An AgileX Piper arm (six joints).
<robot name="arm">
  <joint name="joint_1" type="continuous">
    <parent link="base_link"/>
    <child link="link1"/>
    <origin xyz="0 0 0.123" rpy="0 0 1.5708"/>
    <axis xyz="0 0 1"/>
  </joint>
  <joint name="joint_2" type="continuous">
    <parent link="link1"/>
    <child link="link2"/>
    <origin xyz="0 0 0" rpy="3.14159 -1.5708 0"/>
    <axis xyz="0 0 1"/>
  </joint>
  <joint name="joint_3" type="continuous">
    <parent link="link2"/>
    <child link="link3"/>
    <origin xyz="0.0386 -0.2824 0" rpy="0 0 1.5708"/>
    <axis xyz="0 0 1"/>
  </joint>
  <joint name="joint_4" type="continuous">
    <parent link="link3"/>
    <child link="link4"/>
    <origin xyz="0.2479 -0.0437 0" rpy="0.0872 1.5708 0"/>
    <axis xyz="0 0 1"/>
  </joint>
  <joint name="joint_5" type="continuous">
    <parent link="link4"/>
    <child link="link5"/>
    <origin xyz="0 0 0" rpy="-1.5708 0 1.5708"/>
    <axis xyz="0 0 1"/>
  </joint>
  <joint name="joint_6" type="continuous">
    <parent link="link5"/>
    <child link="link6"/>
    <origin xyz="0 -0.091 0" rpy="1.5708 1.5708 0"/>
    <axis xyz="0 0 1"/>
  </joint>
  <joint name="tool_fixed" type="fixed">
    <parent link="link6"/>
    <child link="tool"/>
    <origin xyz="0 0 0" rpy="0 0 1.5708"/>
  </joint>
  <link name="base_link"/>
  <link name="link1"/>
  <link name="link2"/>
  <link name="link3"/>
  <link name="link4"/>
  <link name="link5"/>
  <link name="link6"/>
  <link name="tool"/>
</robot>
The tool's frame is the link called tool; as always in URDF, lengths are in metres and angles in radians. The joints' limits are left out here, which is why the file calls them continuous.
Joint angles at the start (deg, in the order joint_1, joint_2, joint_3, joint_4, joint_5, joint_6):
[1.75 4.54 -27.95 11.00 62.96 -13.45]
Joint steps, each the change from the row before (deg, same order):
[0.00 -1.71 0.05 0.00 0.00 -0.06]
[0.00 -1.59 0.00 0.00 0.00 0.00]
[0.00 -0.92 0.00 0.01 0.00 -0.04]
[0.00 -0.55 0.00 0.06 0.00 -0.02]
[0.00 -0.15 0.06 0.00 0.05 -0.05]
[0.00 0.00 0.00 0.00 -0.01 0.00]
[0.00 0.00 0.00 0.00 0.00 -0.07]
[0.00 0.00 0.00 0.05 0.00 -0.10]
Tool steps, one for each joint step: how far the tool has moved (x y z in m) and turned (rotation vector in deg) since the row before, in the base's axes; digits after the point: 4 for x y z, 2 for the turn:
[-0.0044 -0.0001 -0.0001 0.00 -1.67 0.03]
[-0.0041 -0.0001 0.0000 0.05 -1.59 0.00]
[-0.0024 -0.0001 -0.0001 0.00 -0.93 0.03]
[-0.0014 0.0000 0.0000 0.05 -0.55 0.04]
[-0.0003 0.0000 -0.0004 -0.05 -0.05 0.03]
[0.0000 0.0000 0.0000 0.00 -0.01 0.00]
[0.0000 0.0000 0.0000 -0.06 -0.01 0.03]
[0.0000 0.0001 0.0000 -0.04 -0.02 0.08]

